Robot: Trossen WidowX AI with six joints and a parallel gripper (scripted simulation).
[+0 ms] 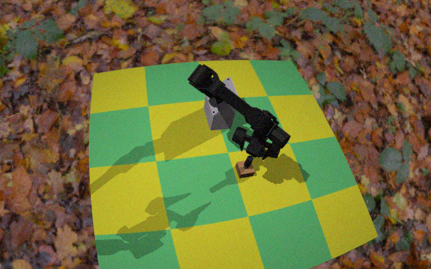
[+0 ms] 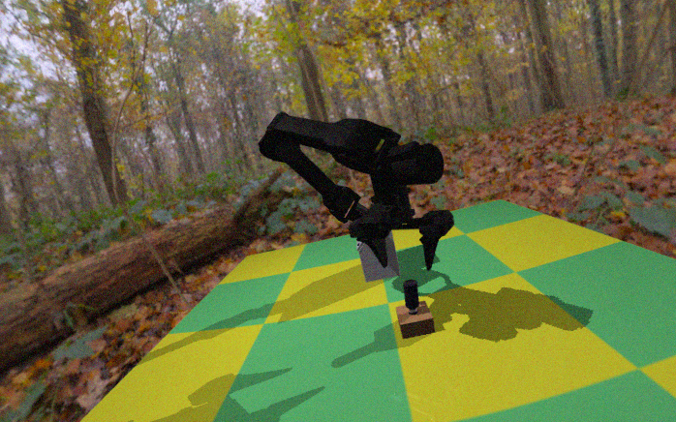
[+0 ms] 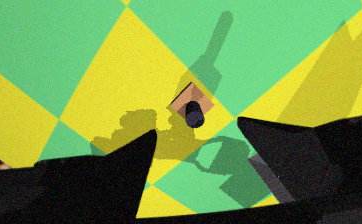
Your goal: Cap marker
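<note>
Right now my gripper tip is 1 cm past the black marker cap and 6 cm above it.
</note>
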